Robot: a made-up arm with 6 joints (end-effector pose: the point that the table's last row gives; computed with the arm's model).
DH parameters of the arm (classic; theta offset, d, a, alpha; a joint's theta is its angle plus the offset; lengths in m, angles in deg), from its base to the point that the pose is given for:
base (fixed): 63.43 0 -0.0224 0
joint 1: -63.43 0.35 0 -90
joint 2: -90 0 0.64 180
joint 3: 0 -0.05 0.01 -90
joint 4: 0 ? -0.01 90
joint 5: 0 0.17 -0.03 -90
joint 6: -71.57 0 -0.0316 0
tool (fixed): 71.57 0.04 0 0
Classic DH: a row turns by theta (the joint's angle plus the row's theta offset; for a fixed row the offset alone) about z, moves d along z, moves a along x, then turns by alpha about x.
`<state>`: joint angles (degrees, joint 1 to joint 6).
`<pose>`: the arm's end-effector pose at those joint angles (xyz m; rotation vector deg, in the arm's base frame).
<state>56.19 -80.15 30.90 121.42 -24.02 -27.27</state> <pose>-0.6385 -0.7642 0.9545 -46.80 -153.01 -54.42</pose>
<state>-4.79 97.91 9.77 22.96 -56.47 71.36</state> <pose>0.6966 -0.1902 -0.2922 26.33 54.23 81.69</pose>
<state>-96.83 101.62 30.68 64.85 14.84 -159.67</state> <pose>-0.1867 -0.9906 -0.2837 -19.11 37.77 165.60</pose>
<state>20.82 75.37 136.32 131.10 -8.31 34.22</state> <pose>0.6633 0.3482 1.0996 -163.97 -49.97 36.22</pose>
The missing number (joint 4, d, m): -0.63
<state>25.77 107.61 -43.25 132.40 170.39 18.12</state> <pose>-0.0260 0.1619 -0.2571 124.60 -40.37 -41.28</pose>
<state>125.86 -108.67 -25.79 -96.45 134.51 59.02</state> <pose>0.1535 -0.3559 0.8222 46.34 -14.06 -71.52</pose>
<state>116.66 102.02 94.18 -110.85 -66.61 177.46</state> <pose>-0.6371 0.9965 -0.0464 -95.68 69.34 -72.93</pose>
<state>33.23 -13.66 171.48 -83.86 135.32 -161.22</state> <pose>-0.7379 -0.4260 1.0988 54.50 -80.69 -69.82</pose>
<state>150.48 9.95 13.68 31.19 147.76 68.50</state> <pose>-0.6637 0.4458 1.1403 -110.06 94.39 94.28</pose>
